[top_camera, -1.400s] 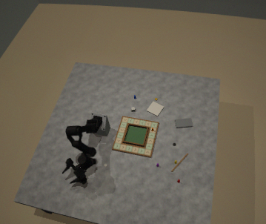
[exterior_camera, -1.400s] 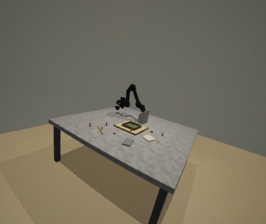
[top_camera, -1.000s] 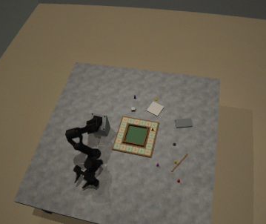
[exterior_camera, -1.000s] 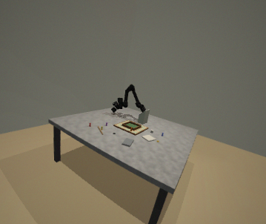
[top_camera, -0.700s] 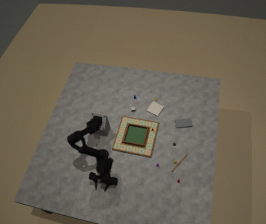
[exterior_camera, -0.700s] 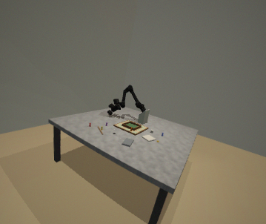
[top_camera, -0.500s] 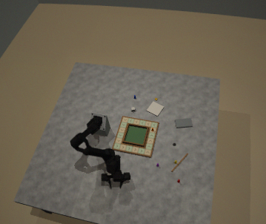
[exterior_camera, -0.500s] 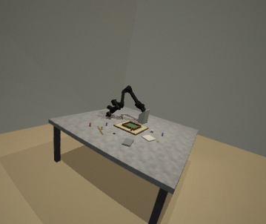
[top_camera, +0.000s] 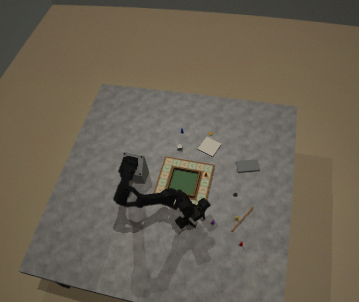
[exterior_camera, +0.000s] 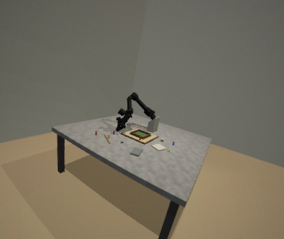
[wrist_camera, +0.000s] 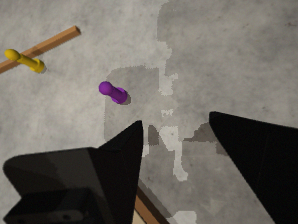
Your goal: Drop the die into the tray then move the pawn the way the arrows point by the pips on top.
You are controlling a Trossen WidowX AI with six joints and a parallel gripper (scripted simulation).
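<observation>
My gripper tip is now 42 cm to the right of the white die and 23 cm past it. Also, from my gripper tip: wooden stick: 20 cm ahead, 8 cm to the left, 1 cm below; then yellow pawn: 17 cm ahead, 7 cm to the left; then red pawn: 22 cm ahead, 5 cm to the right.
</observation>
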